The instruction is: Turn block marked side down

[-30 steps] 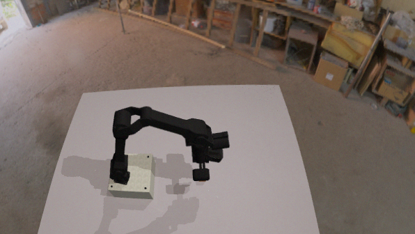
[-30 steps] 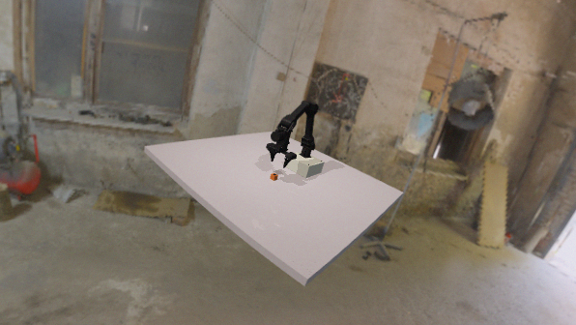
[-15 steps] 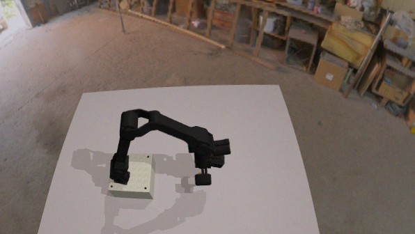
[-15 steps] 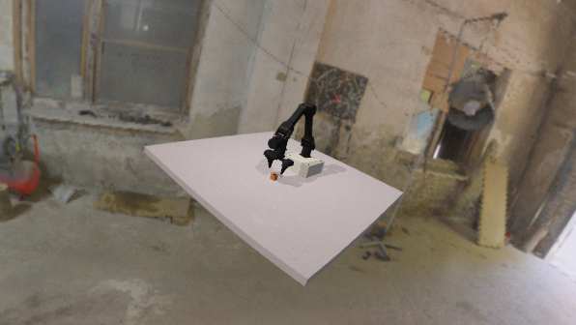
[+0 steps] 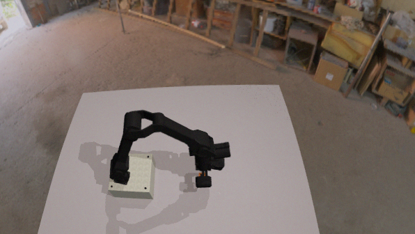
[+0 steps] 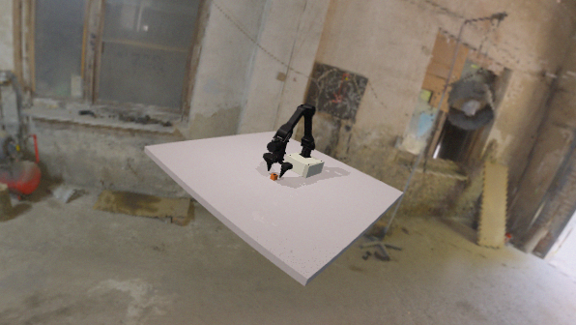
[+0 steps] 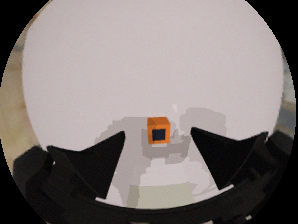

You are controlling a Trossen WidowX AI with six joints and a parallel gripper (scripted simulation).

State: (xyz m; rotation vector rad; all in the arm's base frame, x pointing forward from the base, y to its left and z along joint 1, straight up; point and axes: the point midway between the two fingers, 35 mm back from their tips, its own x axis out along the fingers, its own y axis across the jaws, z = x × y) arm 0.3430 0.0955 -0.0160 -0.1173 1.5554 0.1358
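Right now the orange block is 1 cm below my gripper tip.
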